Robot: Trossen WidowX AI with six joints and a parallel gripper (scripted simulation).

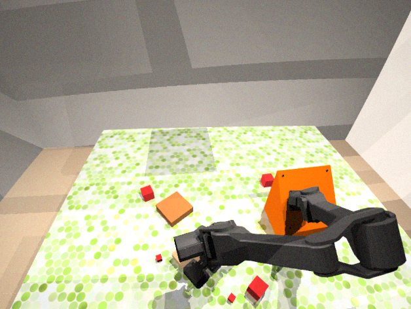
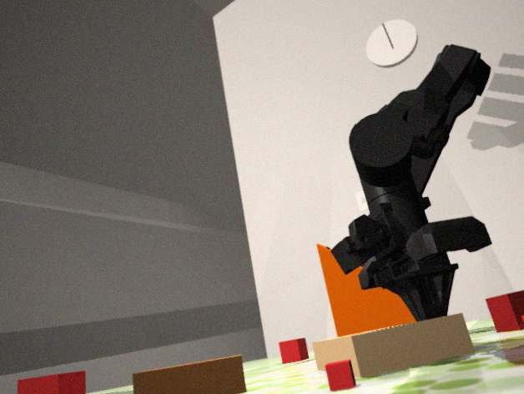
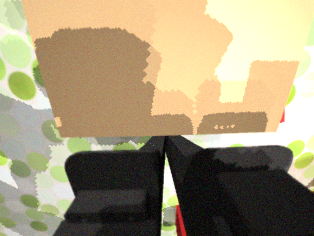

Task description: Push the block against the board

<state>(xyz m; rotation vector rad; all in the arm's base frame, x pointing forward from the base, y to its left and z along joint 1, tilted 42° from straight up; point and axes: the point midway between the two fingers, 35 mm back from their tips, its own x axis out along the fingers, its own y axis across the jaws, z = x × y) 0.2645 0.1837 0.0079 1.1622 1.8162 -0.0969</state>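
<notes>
My gripper tip is now 50 mm to the left of the tan board, 40 mm short of it and 10 mm below it. Round my gripper tip: orange-brown square block: 210 mm to the right, 130 mm ahead, 10 mm above.
</notes>
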